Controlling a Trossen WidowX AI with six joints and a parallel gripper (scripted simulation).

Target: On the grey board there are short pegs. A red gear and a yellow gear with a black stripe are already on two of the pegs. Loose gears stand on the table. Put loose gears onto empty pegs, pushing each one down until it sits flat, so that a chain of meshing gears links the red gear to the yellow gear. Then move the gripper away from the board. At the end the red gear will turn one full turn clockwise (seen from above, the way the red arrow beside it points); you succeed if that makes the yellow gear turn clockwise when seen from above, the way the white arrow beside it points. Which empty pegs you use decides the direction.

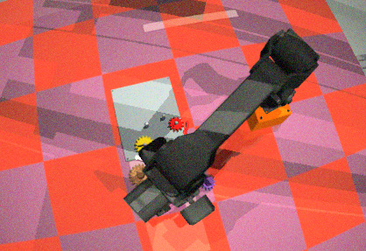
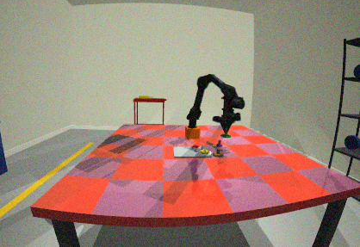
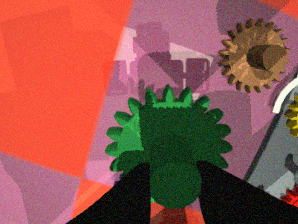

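The red gear is 9 cm behind my gripper tip, 16 cm to the right of it and 10 cm below it. Also, from my gripper tip: small purple gear (9 cm behind, 2 cm to the left, 10 cm below); then brown gear (5 cm ahead, 8 cm to the right, 10 cm below); then dark green gear (1 cm below).
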